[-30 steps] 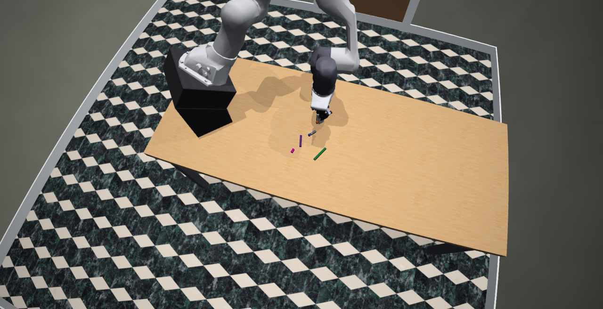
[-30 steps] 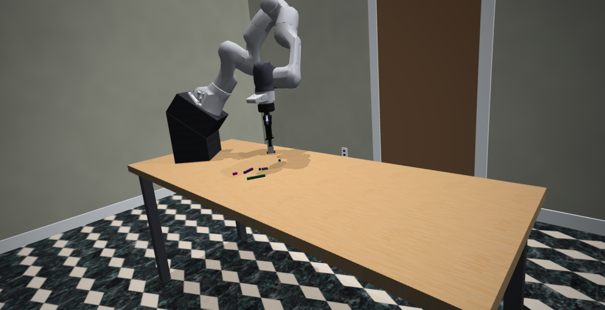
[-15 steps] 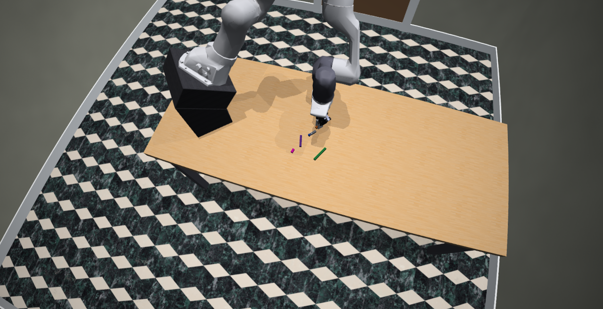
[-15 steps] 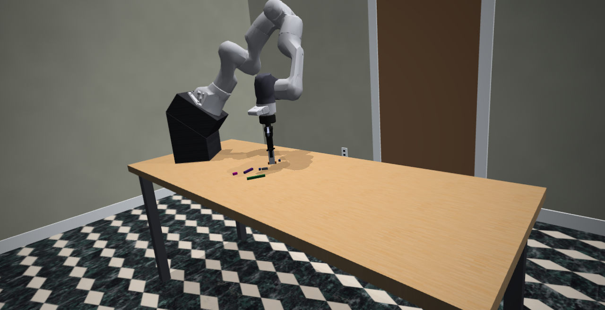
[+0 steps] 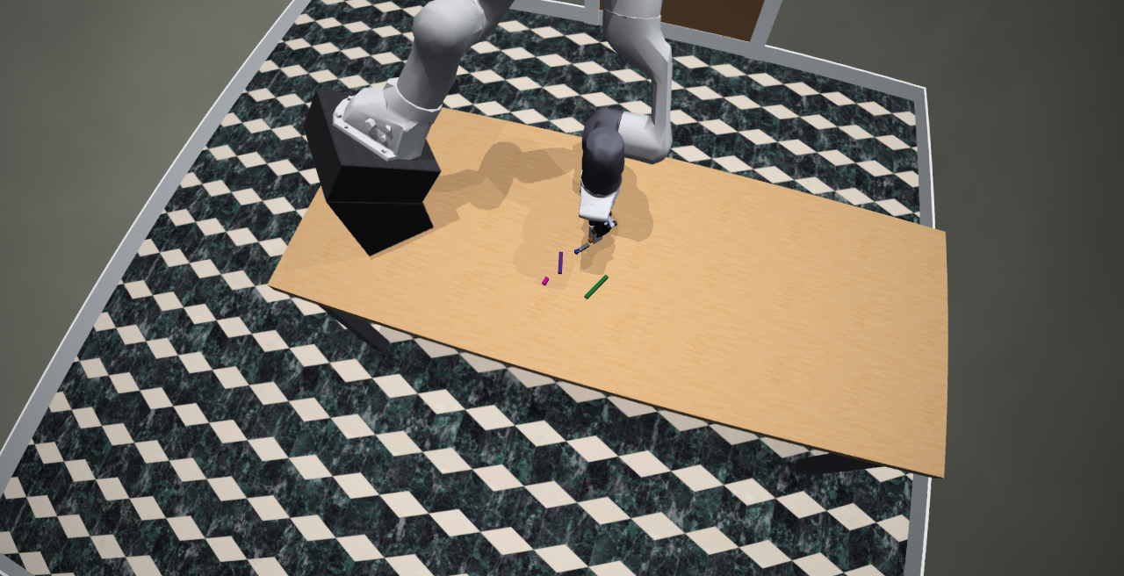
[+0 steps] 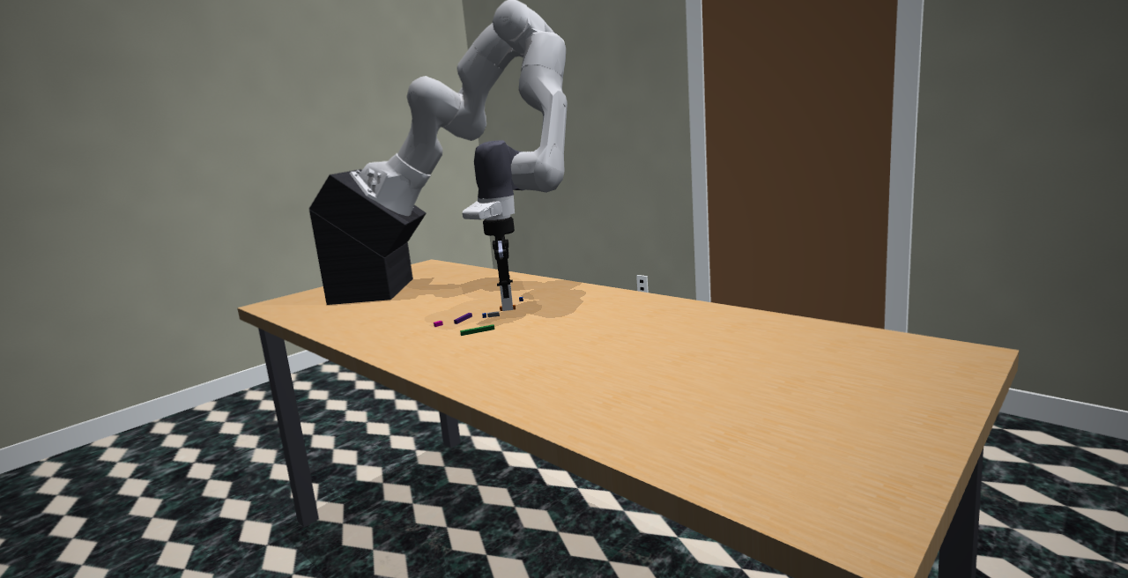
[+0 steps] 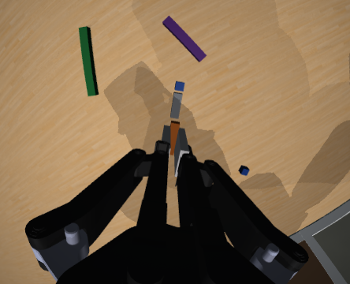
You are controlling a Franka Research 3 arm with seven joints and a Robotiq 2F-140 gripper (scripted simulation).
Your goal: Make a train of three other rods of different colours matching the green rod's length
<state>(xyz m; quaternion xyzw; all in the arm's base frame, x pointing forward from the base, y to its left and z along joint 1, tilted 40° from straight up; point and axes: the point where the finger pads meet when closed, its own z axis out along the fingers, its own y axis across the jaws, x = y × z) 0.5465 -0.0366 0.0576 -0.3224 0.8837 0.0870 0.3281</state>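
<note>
The orange rod is 30 mm below my hand. The rest, counted from my hand: purple rod 70 mm behind, 90 mm to the right, 40 mm below; grey rod 20 mm behind, 30 mm to the right, 40 mm below; green rod 30 mm ahead, 130 mm to the right, 40 mm below.
</note>
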